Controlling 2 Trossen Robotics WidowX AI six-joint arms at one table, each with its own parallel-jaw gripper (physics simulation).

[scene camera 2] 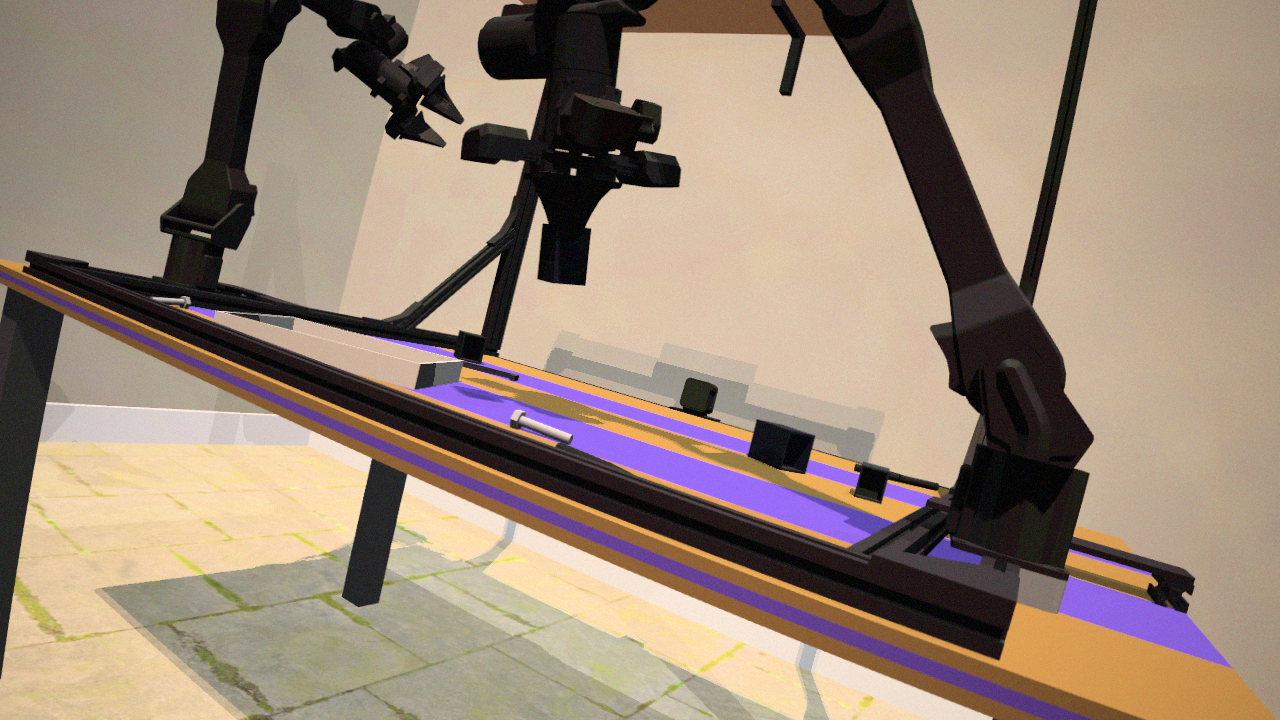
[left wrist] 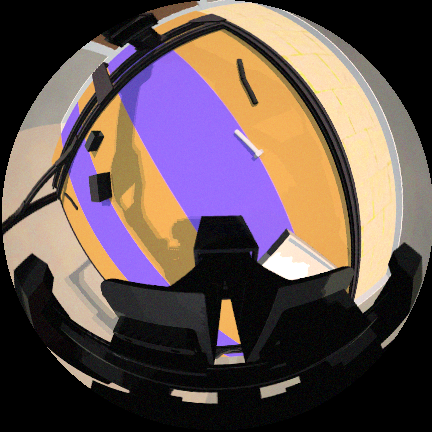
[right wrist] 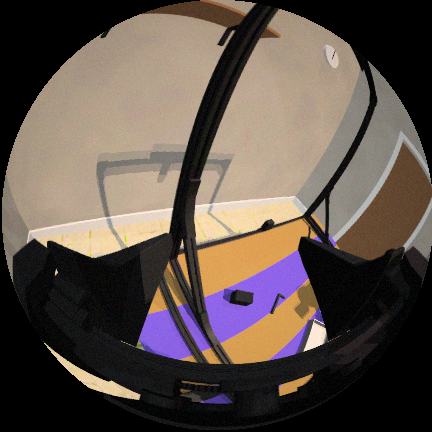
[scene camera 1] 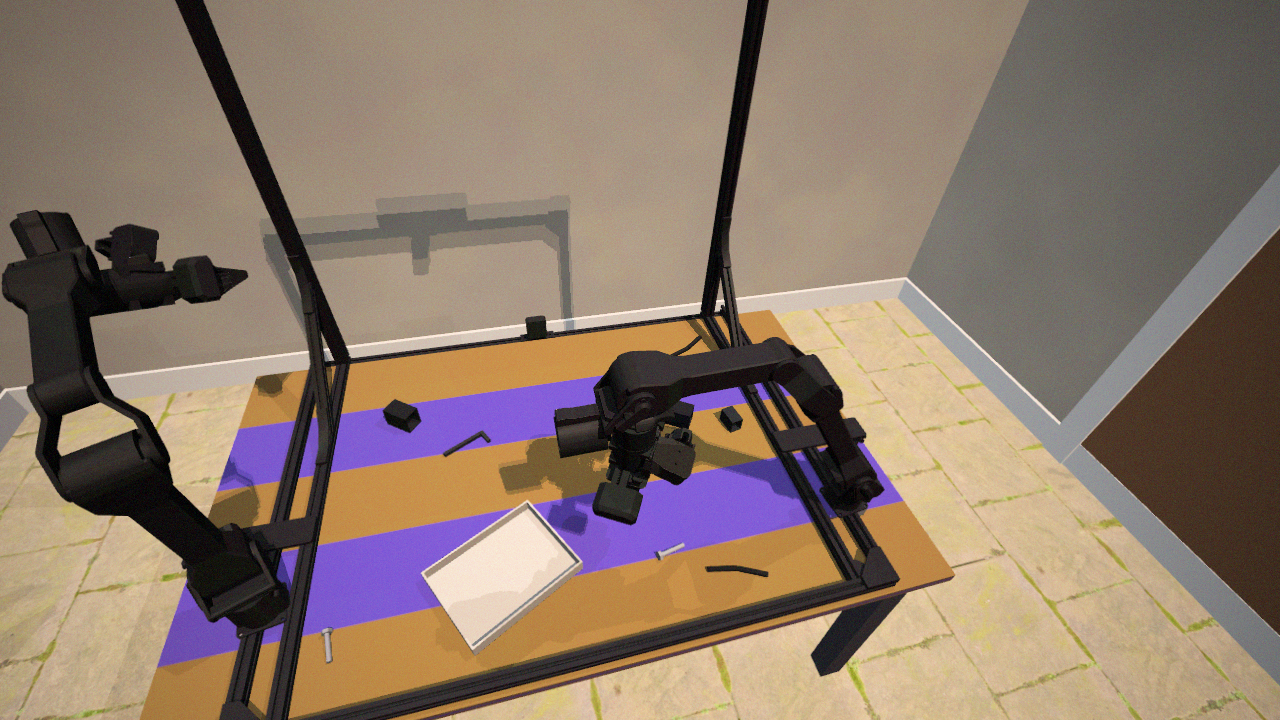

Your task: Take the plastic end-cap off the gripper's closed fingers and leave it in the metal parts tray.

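Seen in the pictures: left gripper, fingertip midpoint: [scene camera 2: 564,257] [left wrist: 222,248] [scene camera 1: 630,481]; right gripper, fingertip midpoint: [scene camera 2: 453,134] [right wrist: 238,242] [scene camera 1: 228,276]; left arm's base at its link origin: [scene camera 2: 1004,554] [left wrist: 149,42] [scene camera 1: 843,498]; right arm's base at its link origin: [scene camera 2: 188,286] [scene camera 1: 262,610].
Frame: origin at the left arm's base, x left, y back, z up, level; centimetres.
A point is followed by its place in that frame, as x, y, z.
Note:
My left gripper [scene camera 1: 625,486] {-8.3, -39.0, 12.6} hangs above the table's middle with its fingers shut, and a black plastic end-cap [scene camera 1: 620,500] sits over their tips. The cap also shows in scene camera 2 [scene camera 2: 565,253] {-6.8, -38.1, 12.9} and in the left wrist view [left wrist: 224,238] {-7.1, -37.8, 14.3}. The metal parts tray [scene camera 1: 500,572] {-7.8, -61.0, -1.6} lies on the table just left of and in front of that gripper; its corner shows in the left wrist view [left wrist: 298,256] {-4.6, -55.1, -1.6}. My right gripper [scene camera 1: 215,277] {-50.8, -91.0, 33.7} is raised high at the far left, away from the table, with its fingers open in the right wrist view [right wrist: 235,280].
A black frame [scene camera 1: 315,329] {-58.9, -84.9, 15.1} of posts and rails surrounds the table. Small black blocks [scene camera 1: 402,416] {-43.6, -73.0, 2.1}, [scene camera 1: 730,417] {-23.5, -11.1, 1.1}, an L-shaped hex key [scene camera 1: 466,445] {-36.0, -62.4, -1.7}, a black bar [scene camera 1: 736,570] {5.0, -24.7, -1.3} and two bolts [scene camera 1: 669,550] {-1.8, -33.8, -0.9}, [scene camera 1: 327,645] {-4.7, -86.4, -1.0} lie on the striped top.

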